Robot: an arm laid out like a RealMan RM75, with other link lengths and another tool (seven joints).
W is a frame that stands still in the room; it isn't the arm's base.
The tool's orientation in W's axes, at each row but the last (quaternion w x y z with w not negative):
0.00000, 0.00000, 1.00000, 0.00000
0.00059, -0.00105, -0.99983, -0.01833
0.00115, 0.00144, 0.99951, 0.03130
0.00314, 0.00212, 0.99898, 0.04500
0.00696, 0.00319, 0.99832, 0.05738
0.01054, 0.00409, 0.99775, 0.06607
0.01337, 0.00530, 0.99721, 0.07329
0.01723, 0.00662, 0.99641, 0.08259
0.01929, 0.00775, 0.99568, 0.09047
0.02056, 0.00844, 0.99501, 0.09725
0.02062, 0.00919, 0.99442, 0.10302
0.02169, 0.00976, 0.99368, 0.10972
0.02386, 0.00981, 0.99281, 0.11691
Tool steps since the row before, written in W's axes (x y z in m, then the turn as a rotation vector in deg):
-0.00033, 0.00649, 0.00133, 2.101, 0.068, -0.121
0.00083, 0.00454, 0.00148, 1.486, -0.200, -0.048
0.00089, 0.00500, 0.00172, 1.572, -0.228, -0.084
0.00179, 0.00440, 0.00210, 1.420, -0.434, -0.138
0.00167, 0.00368, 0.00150, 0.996, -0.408, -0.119
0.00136, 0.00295, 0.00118, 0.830, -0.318, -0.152
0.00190, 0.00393, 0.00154, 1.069, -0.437, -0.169
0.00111, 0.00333, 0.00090, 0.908, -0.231, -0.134
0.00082, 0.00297, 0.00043, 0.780, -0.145, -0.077
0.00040, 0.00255, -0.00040, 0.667, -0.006, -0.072
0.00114, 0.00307, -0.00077, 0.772, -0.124, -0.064
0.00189, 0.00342, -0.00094, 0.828, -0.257, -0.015
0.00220, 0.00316, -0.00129, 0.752, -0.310, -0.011
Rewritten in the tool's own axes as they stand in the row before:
0.00033, 0.00649, -0.00133, -2.101, 0.068, 0.121
-0.00082, 0.00459, -0.00131, -1.486, -0.198, 0.039
-0.00088, 0.00510, -0.00140, -1.572, -0.228, 0.073
-0.00178, 0.00458, -0.00168, -1.421, -0.439, 0.108
-0.00166, 0.00384, -0.00104, -0.997, -0.413, 0.086
-0.00136, 0.00309, -0.00075, -0.830, -0.330, 0.127
-0.00189, 0.00413, -0.00090, -1.070, -0.448, 0.133
-0.00109, 0.00344, -0.00030, -0.907, -0.241, 0.126
-0.00078, 0.00301, 0.00014, -0.779, -0.147, 0.081
-0.00033, 0.00243, 0.00090, -0.664, -0.011, 0.098
-0.00104, 0.00286, 0.00143, -0.772, -0.124, 0.070
-0.00177, 0.00316, 0.00175, -0.833, -0.242, -0.004
-0.00206, 0.00280, 0.00209, -0.758, -0.294, -0.024

